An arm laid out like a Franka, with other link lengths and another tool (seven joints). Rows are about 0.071 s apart.
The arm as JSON. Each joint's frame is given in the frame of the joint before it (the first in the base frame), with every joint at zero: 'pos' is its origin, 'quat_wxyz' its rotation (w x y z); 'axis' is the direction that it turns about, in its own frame. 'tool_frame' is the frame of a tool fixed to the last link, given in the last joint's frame.
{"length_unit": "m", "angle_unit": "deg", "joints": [
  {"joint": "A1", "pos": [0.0, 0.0, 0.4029], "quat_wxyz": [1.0, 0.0, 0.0, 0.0], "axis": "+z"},
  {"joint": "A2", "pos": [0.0, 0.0, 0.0], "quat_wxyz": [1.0, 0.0, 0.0, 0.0], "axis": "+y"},
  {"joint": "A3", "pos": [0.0, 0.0, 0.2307], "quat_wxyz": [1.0, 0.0, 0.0, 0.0], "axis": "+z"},
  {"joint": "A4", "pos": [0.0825, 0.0, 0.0], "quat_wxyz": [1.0, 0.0, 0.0, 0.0], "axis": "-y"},
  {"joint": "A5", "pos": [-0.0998, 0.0, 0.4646], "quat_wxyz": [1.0, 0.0, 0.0, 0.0], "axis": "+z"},
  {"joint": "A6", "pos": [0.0, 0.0, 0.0], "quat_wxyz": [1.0, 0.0, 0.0, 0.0], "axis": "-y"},
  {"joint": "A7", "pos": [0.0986, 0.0, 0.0], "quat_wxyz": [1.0, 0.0, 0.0, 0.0], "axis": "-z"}
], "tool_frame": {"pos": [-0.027, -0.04, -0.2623], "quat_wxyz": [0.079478, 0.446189, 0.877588, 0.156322]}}
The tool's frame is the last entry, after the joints.
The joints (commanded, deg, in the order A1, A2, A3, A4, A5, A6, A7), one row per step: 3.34, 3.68, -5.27, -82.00, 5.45, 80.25, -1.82; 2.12, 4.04, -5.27, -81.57, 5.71, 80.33, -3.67; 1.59, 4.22, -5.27, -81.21, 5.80, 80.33, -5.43; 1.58, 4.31, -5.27, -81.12, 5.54, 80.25, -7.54; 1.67, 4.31, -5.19, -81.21, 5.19, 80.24, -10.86; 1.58, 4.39, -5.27, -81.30, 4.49, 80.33, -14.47; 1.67, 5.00, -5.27, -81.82, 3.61, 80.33, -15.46; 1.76, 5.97, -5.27, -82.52, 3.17, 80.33, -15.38; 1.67, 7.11, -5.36, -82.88, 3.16, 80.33, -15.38; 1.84, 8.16, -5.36, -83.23, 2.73, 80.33, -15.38; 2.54, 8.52, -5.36, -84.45, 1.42, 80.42, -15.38; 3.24, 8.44, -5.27, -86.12, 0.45, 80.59, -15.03; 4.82, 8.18, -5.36, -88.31, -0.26, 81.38, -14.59; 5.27, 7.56, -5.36, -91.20, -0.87, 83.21, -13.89; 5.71, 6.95, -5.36, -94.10, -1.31, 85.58, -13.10
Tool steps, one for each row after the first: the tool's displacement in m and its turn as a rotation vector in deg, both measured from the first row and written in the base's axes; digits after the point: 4 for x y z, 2 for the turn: 0.0024, -0.0124, -0.0002, 0.39, -0.33, 0.63; 0.0044, -0.0184, 0.0009, 0.60, -0.69, 1.85; 0.0058, -0.0206, 0.0005, 0.52, -0.78, 3.93; 0.0080, -0.0217, -0.0005, 0.49, -0.94, 7.36; 0.0107, -0.0282, -0.0021, 0.12, -1.08, 10.72; 0.0109, -0.0316, -0.0129, -0.53, 0.11, 11.74; 0.0100, -0.0327, -0.0292, -0.79, 1.84, 11.73; 0.0098, -0.0346, -0.0444, -0.66, 3.34, 11.56; 0.0095, -0.0347, -0.0583, -0.96, 4.81, 11.72; 0.0065, -0.0335, -0.0717, -2.09, 6.49, 12.41; 0.0018, -0.0297, -0.0843, -2.92, 8.04, 12.88; -0.0017, -0.0174, -0.0993, -3.65, 9.25, 13.97; -0.0047, -0.0157, -0.1163, -4.31, 9.78, 13.78; -0.0060, -0.0131, -0.1336, -4.88, 9.75, 13.52
